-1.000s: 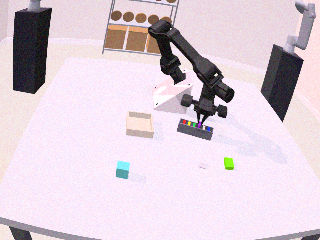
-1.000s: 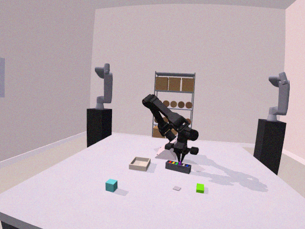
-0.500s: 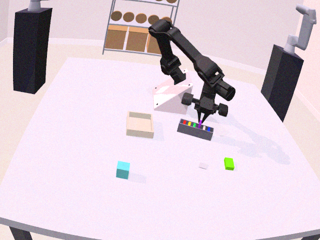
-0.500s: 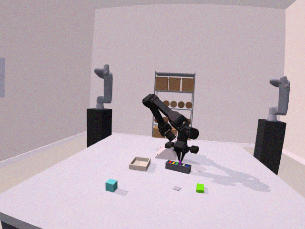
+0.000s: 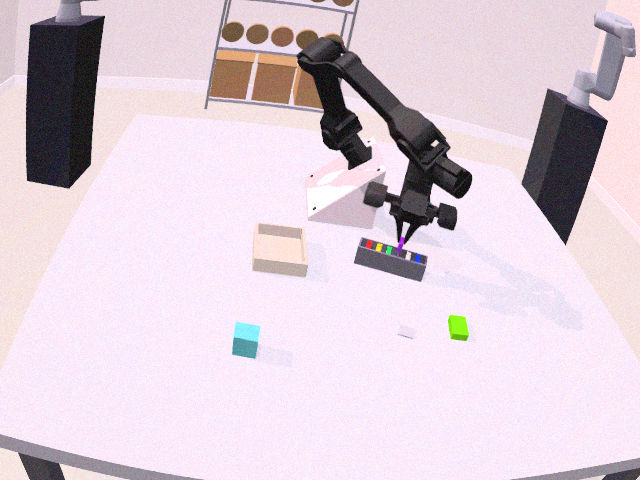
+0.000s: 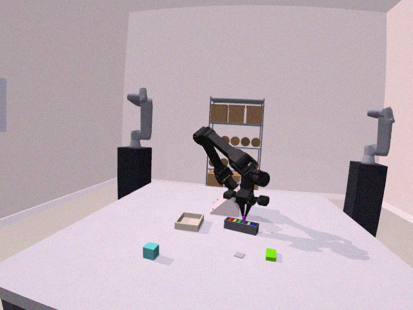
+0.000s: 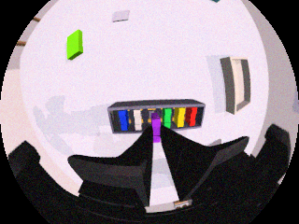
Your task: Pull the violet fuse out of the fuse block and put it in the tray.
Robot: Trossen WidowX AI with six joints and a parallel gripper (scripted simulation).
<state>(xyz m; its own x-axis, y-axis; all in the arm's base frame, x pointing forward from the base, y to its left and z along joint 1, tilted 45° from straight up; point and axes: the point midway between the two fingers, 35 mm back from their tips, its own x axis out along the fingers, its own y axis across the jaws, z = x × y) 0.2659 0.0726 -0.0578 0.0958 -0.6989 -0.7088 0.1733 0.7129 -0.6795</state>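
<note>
Now: the beige tray 23 cm to the right of my gripper tip, 6 cm below it and 3 cm ahead of it. The rest, counted from my gripper tip: small grey tile 20 cm ahead, 6 cm below, 2 cm to the left; violet fuse 1 cm below; lime block 18 cm ahead, 12 cm to the left, 6 cm below.
</note>
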